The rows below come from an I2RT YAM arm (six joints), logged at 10 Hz.
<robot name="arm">
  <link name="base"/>
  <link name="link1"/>
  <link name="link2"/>
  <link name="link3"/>
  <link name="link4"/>
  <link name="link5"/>
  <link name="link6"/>
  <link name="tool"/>
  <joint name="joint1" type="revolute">
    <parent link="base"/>
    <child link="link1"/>
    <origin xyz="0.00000 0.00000 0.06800" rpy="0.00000 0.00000 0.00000"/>
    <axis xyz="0 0 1"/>
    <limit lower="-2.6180" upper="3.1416"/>
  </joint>
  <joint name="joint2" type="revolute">
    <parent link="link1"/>
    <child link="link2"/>
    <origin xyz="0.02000 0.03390 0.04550" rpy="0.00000 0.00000 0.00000"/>
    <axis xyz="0 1 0"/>
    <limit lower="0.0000" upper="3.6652"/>
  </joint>
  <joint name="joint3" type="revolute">
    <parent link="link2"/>
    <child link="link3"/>
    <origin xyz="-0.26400 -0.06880 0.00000" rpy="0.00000 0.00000 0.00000"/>
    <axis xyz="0 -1 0"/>
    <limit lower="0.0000" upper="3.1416"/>
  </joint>
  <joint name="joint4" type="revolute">
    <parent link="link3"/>
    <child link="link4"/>
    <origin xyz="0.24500 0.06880 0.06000" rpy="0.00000 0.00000 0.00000"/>
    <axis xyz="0 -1 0"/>
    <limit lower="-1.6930" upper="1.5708"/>
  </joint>
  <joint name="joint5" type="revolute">
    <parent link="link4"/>
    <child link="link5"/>
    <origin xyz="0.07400 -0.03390 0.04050" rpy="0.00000 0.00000 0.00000"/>
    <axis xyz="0 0 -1"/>
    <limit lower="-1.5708" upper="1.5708"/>
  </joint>
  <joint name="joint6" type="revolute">
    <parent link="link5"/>
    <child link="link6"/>
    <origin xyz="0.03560 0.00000 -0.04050" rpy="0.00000 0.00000 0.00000"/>
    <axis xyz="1 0 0"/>
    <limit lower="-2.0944" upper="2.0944"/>
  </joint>
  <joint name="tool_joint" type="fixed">
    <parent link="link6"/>
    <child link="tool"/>
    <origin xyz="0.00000 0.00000 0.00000" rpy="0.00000 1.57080 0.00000"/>
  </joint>
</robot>
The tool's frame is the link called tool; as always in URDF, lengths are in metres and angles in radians.
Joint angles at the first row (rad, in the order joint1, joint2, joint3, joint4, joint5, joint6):
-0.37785, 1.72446, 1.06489, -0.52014, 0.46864, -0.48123
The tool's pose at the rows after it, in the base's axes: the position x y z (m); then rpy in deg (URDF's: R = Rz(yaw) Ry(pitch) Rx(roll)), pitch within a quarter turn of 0, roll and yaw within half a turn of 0:
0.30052 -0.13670 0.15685 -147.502 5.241 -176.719
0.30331 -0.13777 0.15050 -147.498 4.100 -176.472
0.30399 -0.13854 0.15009 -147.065 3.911 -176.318
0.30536 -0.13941 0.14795 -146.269 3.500 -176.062
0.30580 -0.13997 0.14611 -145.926 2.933 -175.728
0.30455 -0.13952 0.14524 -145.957 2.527 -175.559
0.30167 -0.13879 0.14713 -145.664 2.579 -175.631
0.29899 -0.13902 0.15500 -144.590 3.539 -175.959
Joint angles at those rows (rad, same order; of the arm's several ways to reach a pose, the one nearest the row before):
-0.37785, 1.76378, 1.04546, -0.51328, 0.47207, -0.49076
-0.37709, 1.79044, 1.05190, -0.50793, 0.47894, -0.49765
-0.37784, 1.79389, 1.05345, -0.50298, 0.48581, -0.50373
-0.37746, 1.80305, 1.05382, -0.49038, 0.49954, -0.51288
-0.37785, 1.80952, 1.05343, -0.48505, 0.50679, -0.52282
-0.37784, 1.80801, 1.04811, -0.48582, 0.50831, -0.52699
-0.37860, 1.79352, 1.03742, -0.48618, 0.51251, -0.52775
-0.38129, 1.76451, 1.03248, -0.48735, 0.52281, -0.52702

